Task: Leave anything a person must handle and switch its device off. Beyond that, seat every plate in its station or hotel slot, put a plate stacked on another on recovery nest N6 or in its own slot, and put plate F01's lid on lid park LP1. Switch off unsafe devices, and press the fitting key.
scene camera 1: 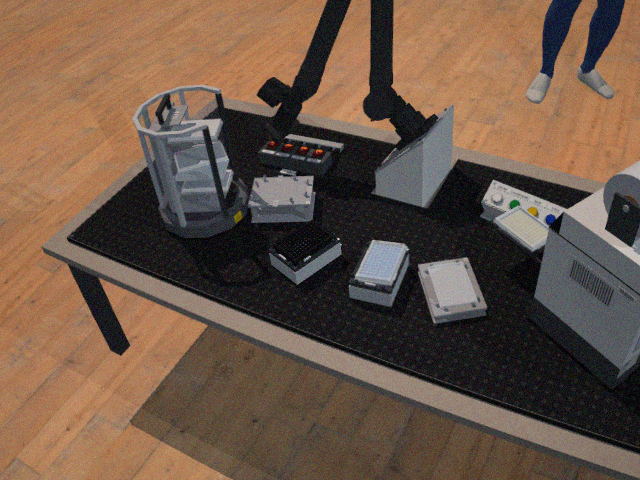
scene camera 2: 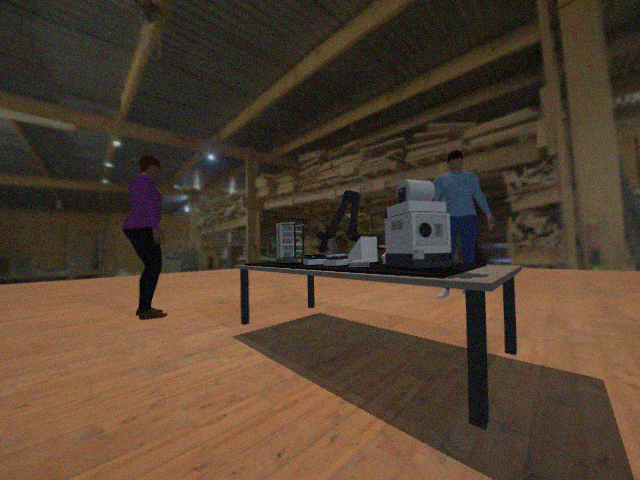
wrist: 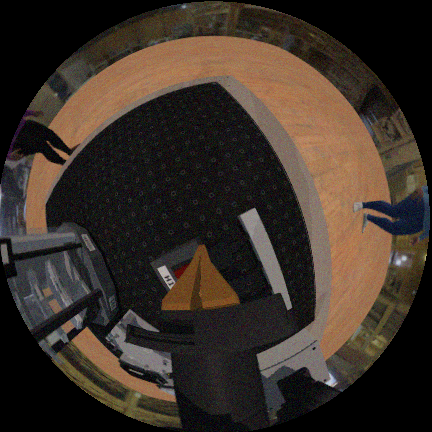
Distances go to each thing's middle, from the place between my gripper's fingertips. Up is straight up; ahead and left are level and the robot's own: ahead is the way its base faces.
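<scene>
The plate hotel point(scene camera 1: 182, 164) is what I'd start with: my gripper is 13 cm below it, 32 cm short of it and 1 cm to the left of it. Then there's the black plate point(scene camera 1: 311, 237), and that's 35 cm to the left of my hand, 36 cm ahead of it and 2 cm above it. Going by their middles, the plate hotel is the nearest to my gripper of the things named here.
</scene>
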